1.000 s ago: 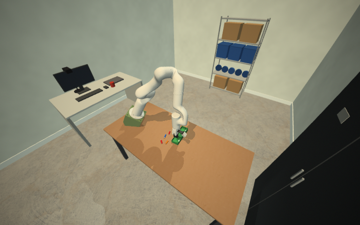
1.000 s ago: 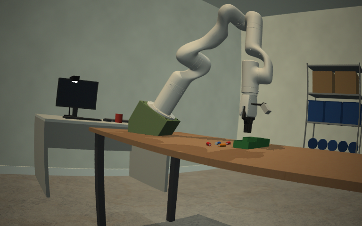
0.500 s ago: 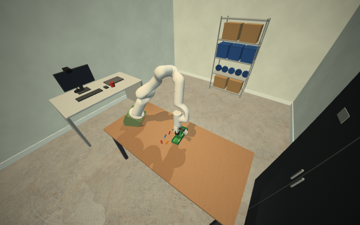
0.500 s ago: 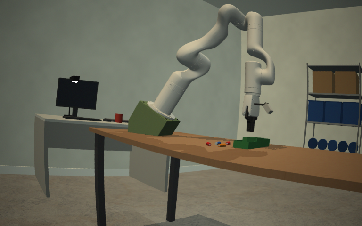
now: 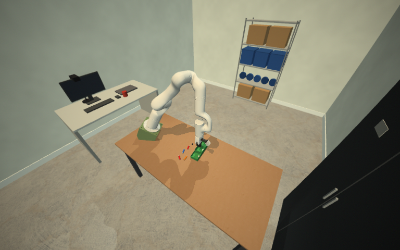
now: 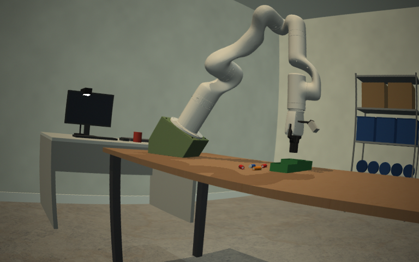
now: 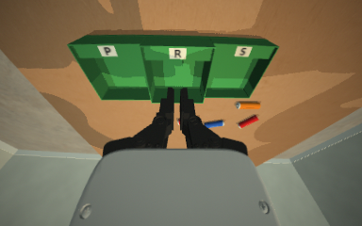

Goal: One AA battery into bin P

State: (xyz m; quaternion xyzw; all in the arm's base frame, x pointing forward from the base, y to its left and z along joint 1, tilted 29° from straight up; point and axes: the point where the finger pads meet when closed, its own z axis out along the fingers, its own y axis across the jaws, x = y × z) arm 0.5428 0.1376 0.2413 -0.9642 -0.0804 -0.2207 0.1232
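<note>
The bin row is 10 mm ahead of my hand and 70 mm below it. Round my hand: black round thing (120 mm behind, 10 mm to the left, 90 mm below); blue AA battery (120 mm behind, 130 mm to the right, 90 mm below); orange AA battery (40 mm behind, 170 mm to the right, 90 mm below).
</note>
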